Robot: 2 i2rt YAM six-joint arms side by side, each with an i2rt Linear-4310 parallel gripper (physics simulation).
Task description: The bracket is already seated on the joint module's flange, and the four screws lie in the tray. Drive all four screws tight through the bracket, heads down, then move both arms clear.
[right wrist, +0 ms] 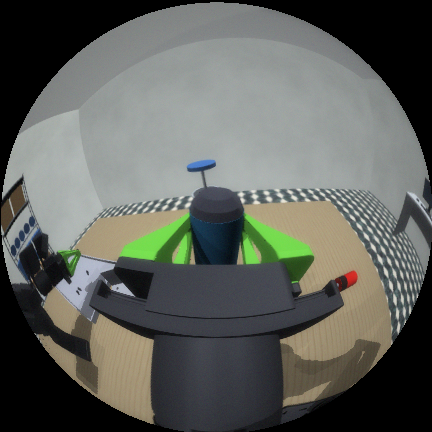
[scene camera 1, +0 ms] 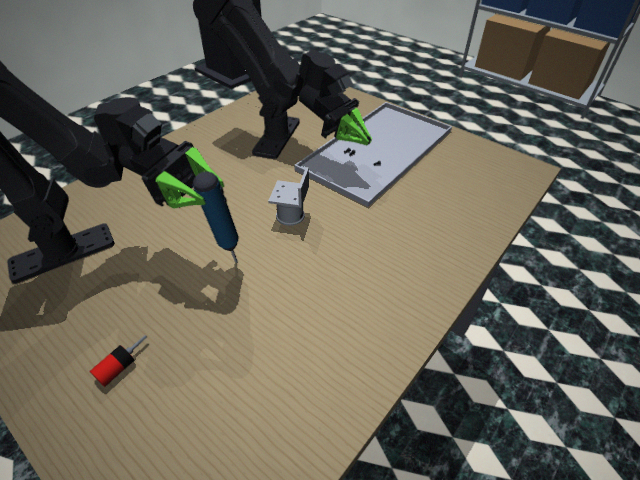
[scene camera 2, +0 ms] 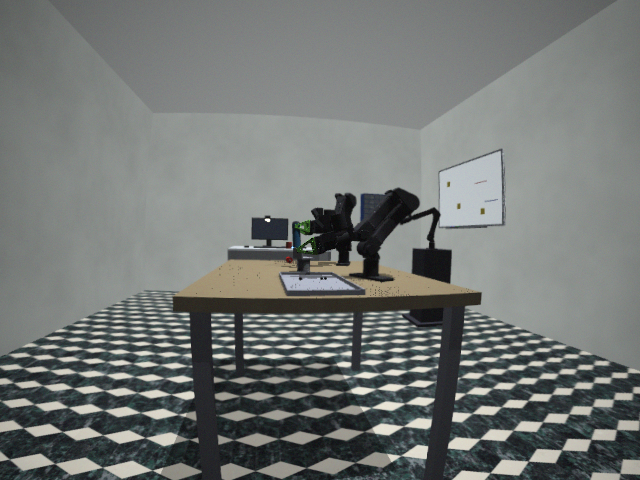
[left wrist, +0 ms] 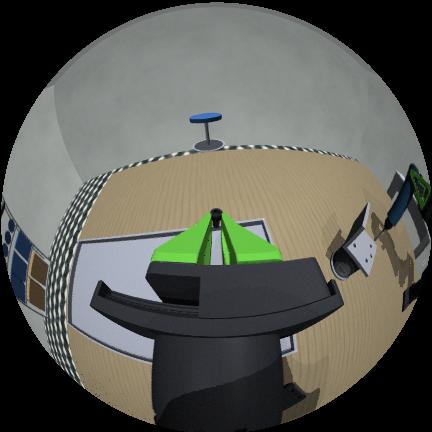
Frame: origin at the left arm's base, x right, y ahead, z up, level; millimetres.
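Seen in the pictures: left gripper, between the fingertips: [right wrist: 79, 251] [scene camera 1: 369, 142] [scene camera 2: 296, 250] [left wrist: 215, 217]; right gripper, between the fingertips: [right wrist: 215, 217] [scene camera 1: 213, 192] [scene camera 2: 293, 227]; left arm's base, origin of its link: [scene camera 1: 277, 137] [scene camera 2: 370, 278]; right arm's base, origin of its link: [scene camera 1: 62, 253] [scene camera 2: 343, 264].
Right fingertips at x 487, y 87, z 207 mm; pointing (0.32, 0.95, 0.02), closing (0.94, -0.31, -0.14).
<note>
Pixels of each thing's top centre, then the offset from my right fingertips to it. Level surfaces: height alone.
- black screw, centre of its top: [left wrist: 214, 211] dz -89, dx -370, dy +181 mm
- tray, centre of its top: [left wrist: 134, 294] [scene camera 1: 378, 144] [scene camera 2: 314, 279] [right wrist: 74, 275] dz -191, dx -508, dy +189 mm
- close together, centre of its top: [scene camera 1: 347, 148] dz -192, dx -465, dy +115 mm
- apart, centre of its top: [scene camera 1: 377, 161] dz -192, dx -432, dy +200 mm
- upright joint module, centre of its top: [left wrist: 362, 246] [scene camera 1: 289, 193] [scene camera 2: 303, 257] dz -143, dx -195, dy +51 mm
- blue screwdriver, centre of its top: [right wrist: 188, 193] [scene camera 1: 210, 168] [scene camera 2: 297, 220] dz +32, dx -18, dy -9 mm
- black screwdriver, centre of its top: [scene camera 1: 118, 351] [right wrist: 343, 279] dz -173, dx +217, dy -94 mm
- table, height of its surface: dz -207 mm
My left gripper [scene camera 1: 368, 138] [left wrist: 215, 217] is shut on a black screw [left wrist: 216, 213] and holds it above the tray [scene camera 1: 413, 136] [left wrist: 110, 280]. Three black screws lie in the tray, two close together [scene camera 1: 349, 151] and one apart [scene camera 1: 377, 163]. The grey bracket [scene camera 1: 287, 192] [left wrist: 361, 246] sits on the upright joint module [scene camera 1: 290, 213] [left wrist: 343, 265], left of the tray in scene camera 1; its flat plate shows open holes. My right gripper [scene camera 1: 212, 191] [right wrist: 215, 217] is shut on the blue screwdriver [scene camera 1: 220, 222] [right wrist: 215, 245], tilted, bit down, above the table left of the bracket.
A red and black screwdriver [scene camera 1: 111, 364] [right wrist: 347, 280] lies on the table [scene camera 1: 330, 330] at the lower left in scene camera 1. The bracket's upright flange stands on its tray side. A shelf unit with boxes [scene camera 1: 509, 46] stands beyond the table.
</note>
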